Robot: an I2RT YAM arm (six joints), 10 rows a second.
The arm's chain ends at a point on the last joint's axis. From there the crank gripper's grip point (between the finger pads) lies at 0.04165 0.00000 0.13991 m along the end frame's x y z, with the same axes.
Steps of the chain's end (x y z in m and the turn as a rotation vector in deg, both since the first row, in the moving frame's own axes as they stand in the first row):
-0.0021, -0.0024, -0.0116, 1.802, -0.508, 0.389
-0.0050, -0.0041, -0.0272, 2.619, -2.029, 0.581
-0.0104, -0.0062, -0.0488, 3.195, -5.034, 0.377
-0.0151, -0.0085, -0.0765, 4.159, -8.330, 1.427
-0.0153, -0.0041, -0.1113, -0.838, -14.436, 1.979
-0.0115, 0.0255, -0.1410, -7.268, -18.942, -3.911
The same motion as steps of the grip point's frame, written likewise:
-0.0033, -0.0065, -0.0113, 1.802, -0.508, 0.389
-0.0099, -0.0101, -0.0260, 2.619, -2.029, 0.581
-0.0228, -0.0139, -0.0459, 3.195, -5.034, 0.377
-0.0357, -0.0180, -0.0723, 4.159, -8.330, 1.427
-0.0515, -0.0012, -0.1054, -0.838, -14.436, 1.979
-0.0585, 0.0425, -0.1360, -7.268, -18.942, -3.911

